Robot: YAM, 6 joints.
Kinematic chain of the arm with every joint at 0, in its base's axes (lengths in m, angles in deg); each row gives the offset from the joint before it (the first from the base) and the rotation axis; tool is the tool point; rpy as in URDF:
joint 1: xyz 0 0 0.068 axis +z
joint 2: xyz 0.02 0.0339 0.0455 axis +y
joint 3: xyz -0.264 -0.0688 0 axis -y
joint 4: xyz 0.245 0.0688 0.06 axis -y
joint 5: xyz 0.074 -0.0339 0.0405 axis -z
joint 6: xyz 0.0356 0 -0.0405 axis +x
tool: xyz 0 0 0 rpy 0 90 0
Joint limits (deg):
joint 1: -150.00..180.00
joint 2: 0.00..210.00
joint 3: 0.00..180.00
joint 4: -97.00..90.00
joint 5: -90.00..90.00
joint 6: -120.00..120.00
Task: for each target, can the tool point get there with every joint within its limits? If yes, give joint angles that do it. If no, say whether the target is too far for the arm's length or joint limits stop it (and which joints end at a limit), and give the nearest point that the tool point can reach.
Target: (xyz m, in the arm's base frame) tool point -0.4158 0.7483 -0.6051
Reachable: no: too far | nearest point -0.2472 0.4449 -0.2699 | short by 0.483 m
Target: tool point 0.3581 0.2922 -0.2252
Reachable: yes | joints 42.34 194.03 112.44 57.08 45.16 71.90
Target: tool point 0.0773 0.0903 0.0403
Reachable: yes | joints 57.10 119.45 28.75 -56.51 26.42 63.15
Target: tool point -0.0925 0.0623 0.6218
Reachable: yes | joints 128.07 66.60 114.19 -15.04 -75.26 -45.44
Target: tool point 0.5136 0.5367 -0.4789
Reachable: no: too far | nearest point 0.3550 0.3709 -0.2651 | short by 0.314 m
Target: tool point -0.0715 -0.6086 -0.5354
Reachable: no: too far | nearest point -0.0533 -0.4539 -0.3143 | short by 0.270 m
